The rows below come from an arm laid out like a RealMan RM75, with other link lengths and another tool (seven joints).
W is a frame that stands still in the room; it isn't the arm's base.
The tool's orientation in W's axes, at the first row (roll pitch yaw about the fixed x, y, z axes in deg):
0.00 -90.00 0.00
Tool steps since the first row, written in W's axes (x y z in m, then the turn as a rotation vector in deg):
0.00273 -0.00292 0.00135 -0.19 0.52 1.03
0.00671 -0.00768 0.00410 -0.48 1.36 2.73
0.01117 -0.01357 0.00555 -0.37 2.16 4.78
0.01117 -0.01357 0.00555 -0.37 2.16 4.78
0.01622 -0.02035 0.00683 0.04 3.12 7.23
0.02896 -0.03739 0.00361 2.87 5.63 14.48
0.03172 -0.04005 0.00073 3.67 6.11 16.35
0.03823 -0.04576 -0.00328 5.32 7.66 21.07
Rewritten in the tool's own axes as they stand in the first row. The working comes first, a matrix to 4 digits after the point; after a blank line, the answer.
The tool's axes in the first row as the columns of a matrix, in W's axes (used below as rounded here):
0.0000 0.0000 -1.0000
0.0000 1.0000 0.0000
1.0000 0.0000 0.0000

0.00135 -0.00292 -0.00273 1.03 0.52 0.19
0.00410 -0.00768 -0.00671 2.73 1.36 0.48
0.00555 -0.01357 -0.01117 4.78 2.16 0.37
0.00555 -0.01357 -0.01117 4.78 2.16 0.37
0.00683 -0.02035 -0.01622 7.23 3.12 -0.04
0.00361 -0.03739 -0.02896 14.48 5.63 -2.87
0.00073 -0.04005 -0.03172 16.35 6.11 -3.67
-0.00328 -0.04576 -0.03823 21.07 7.66 -5.32

